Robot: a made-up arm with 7 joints. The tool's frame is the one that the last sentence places.
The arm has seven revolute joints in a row. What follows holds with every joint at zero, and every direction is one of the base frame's.
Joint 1 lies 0.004 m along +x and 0.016 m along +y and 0.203 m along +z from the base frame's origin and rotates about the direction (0.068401, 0.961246, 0.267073), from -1.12 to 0.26 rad.
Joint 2 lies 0.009 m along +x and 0.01 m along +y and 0.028 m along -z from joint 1 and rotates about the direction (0.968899, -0.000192, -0.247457), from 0.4 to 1.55 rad.
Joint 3 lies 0.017 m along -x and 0.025 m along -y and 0.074 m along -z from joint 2 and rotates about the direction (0.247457, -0.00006, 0.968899), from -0.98 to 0.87 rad.
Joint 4 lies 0.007 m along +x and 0.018 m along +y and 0.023 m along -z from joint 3 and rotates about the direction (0.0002, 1, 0.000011), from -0.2 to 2 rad.
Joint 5 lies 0.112 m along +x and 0.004 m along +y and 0.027 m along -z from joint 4 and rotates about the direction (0.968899, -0.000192, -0.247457), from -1.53 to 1.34 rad.
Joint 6 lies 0.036 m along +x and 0.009 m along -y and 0.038 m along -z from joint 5 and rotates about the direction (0.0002, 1, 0.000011), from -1.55 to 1.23 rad.
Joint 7 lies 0.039 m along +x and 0.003 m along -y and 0.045 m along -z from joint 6 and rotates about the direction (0.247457, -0.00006, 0.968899), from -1.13 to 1.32 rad.
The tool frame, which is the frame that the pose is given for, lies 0.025 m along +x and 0.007 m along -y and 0.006 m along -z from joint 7; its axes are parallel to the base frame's.
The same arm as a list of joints. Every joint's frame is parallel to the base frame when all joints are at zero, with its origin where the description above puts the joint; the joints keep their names.
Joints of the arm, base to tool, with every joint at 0 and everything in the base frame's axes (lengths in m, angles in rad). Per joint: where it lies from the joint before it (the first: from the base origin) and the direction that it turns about. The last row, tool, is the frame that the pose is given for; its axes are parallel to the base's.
joint 1: axis 0.068403 0.961235 0.26711 xyz 0.0040 0.0160 0.2030
joint 2: axis 0.968889 -0.0002 -0.247497 xyz 0.0090 0.0100 -0.0280
joint 3: axis 0.247497 -0.0001 0.968889 xyz -0.0170 -0.0250 -0.0740
joint 4: axis 0.0002 1 0 xyz 0.0070 0.0180 -0.0230
joint 5: axis 0.968889 -0.0002 -0.247497 xyz 0.1120 0.0040 -0.0270
joint 6: axis 0.0002 1 0 xyz 0.0360 -0.0090 -0.0380
joint 7: axis 0.247497 -0.0001 0.968889 xyz 0.0390 -0.0030 -0.0450
tool: xyz 0.0250 -0.0070 -0.0060
Joint limits (rad, base to tool): -1.1200..0.2600 0.4000..1.5500 -0.9800..0.8700 -0.2000..2.0000 -1.5300..1.3400 -1.5500..1.2300 -1.1300..1.3200

